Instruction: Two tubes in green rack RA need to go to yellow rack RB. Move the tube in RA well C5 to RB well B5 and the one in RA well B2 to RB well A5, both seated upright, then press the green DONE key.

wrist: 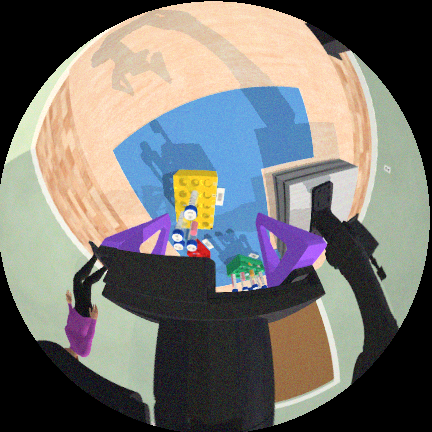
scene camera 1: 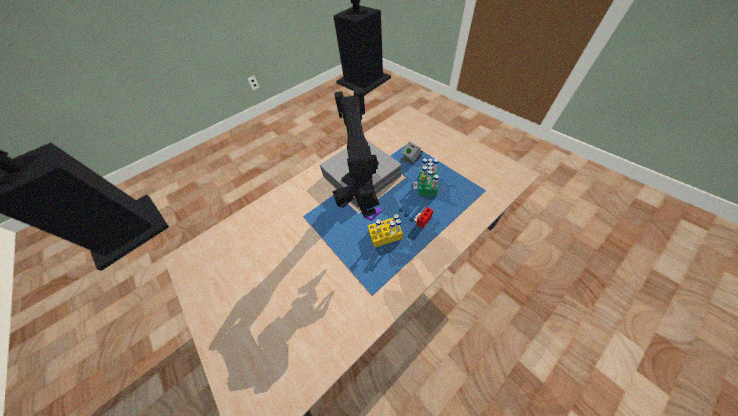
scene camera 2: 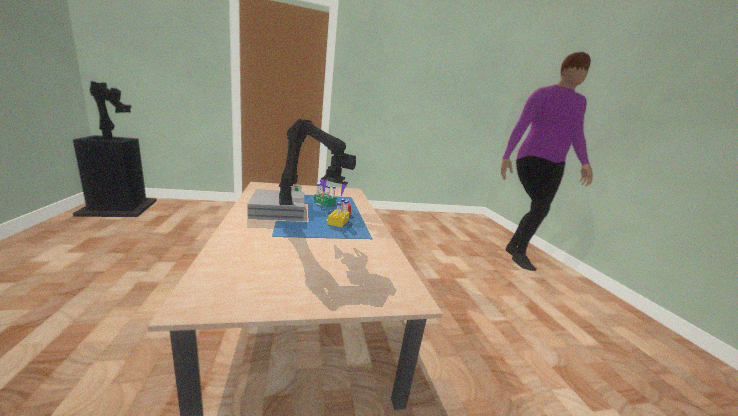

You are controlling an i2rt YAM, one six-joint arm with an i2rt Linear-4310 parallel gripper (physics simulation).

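Where they show: gripper, fingertip midpoint: point(wrist: 212, 217) point(scene camera 1: 367, 210) point(scene camera 2: 332, 194); arm's base, origin of the base link: point(wrist: 319, 215) point(scene camera 2: 285, 199).
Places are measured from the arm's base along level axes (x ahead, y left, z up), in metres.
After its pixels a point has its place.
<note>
My gripper point(scene camera 1: 375, 213) @(x 0.237, y -0.186, z 0.096 m) point(scene camera 2: 333, 190) @(x 0.237, y -0.186, z 0.096 m) point(wrist: 212, 217) @(x 0.237, y -0.186, z 0.096 m) is open and empty, its purple fingers wide apart, above the mat near the yellow rack. Green rack RA point(scene camera 1: 427, 191) @(x 0.301, y 0.140, z -0.049 m) point(scene camera 2: 325, 201) @(x 0.269, y 0.183, z -0.068 m) point(wrist: 237, 265) @(x 0.282, y 0.122, z -0.036 m) stands toward the back of the mat with several blue-and-white-capped tubes upright in it; in the wrist view a finger and the gripper body partly hide it. Yellow rack RB point(scene camera 1: 388, 240) @(x 0.325, y -0.168, z -0.067 m) point(scene camera 2: 338, 220) @(x 0.276, y -0.215, z -0.045 m) point(wrist: 195, 173) @(x 0.261, y -0.207, z -0.050 m) holds several capped tubes at one end, with empty wells at the other. Well letters are too small to read. The green DONE key point(scene camera 1: 408, 150) @(x 0.081, y 0.272, z -0.011 m) point(scene camera 2: 296, 189) @(x 0.081, y 0.270, z -0.015 m) is on a small grey box behind RA.
A small red rack point(scene camera 1: 424, 217) @(x 0.382, y 0.002, z -0.031 m) point(scene camera 2: 349, 208) point(wrist: 199, 248) @(x 0.372, y 0.011, z -0.067 m) stands between the two racks, toward the mat's edge. The arm rises from a grey base box point(scene camera 1: 335, 167) @(x -0.118, y -0.060, z 0.001 m) point(scene camera 2: 268, 210) @(x -0.091, y -0.111, z -0.030 m) point(wrist: 345, 185) @(x -0.117, y -0.058, z 0.001 m) beside the blue mat point(scene camera 1: 372, 281) @(x 0.391, y -0.339, z -0.080 m). A person point(scene camera 2: 551, 124) in purple is beyond the table.
</note>
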